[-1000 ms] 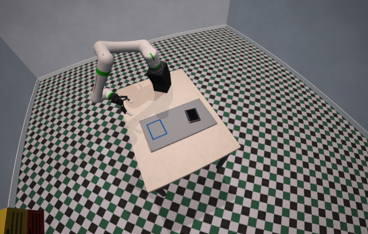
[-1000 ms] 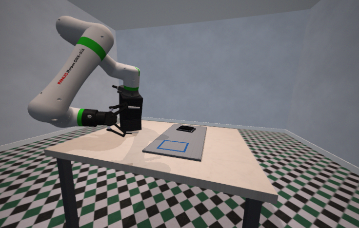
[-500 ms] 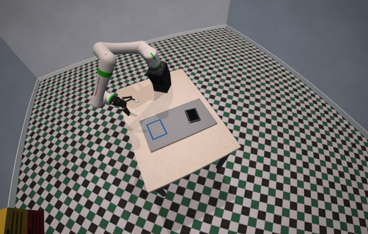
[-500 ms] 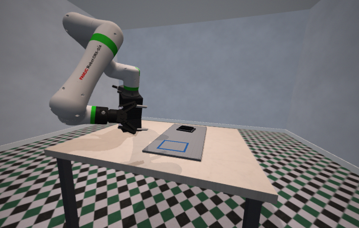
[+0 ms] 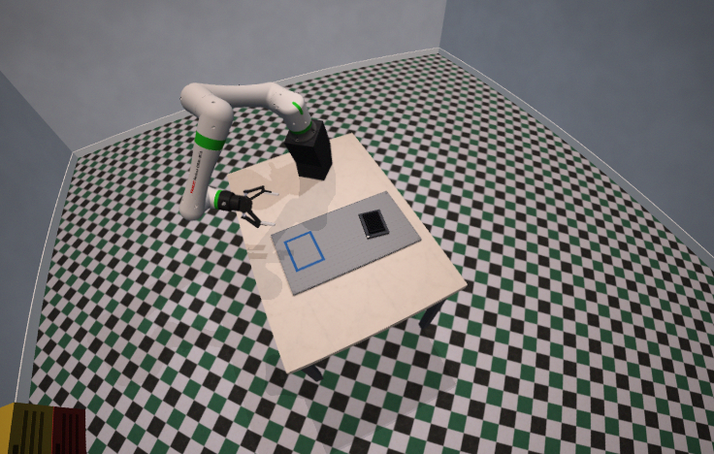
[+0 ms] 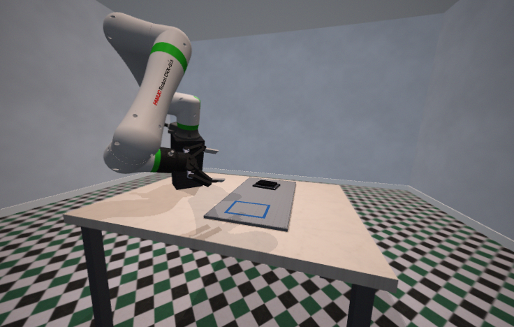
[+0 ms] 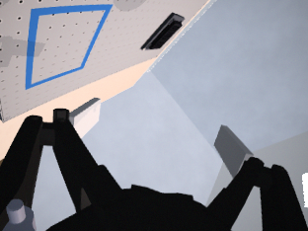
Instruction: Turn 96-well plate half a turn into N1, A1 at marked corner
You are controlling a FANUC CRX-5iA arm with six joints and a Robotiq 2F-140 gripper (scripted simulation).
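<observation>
The black 96-well plate is 45 cm to the left of my hand, 20 cm below it and 13 cm ahead of it. The rest, counted from my hand: dark plate nest N1 (45 cm to the left, 21 cm below, 13 cm ahead); then white A1 mark (39 cm to the left, 21 cm below, 20 cm ahead).
</observation>
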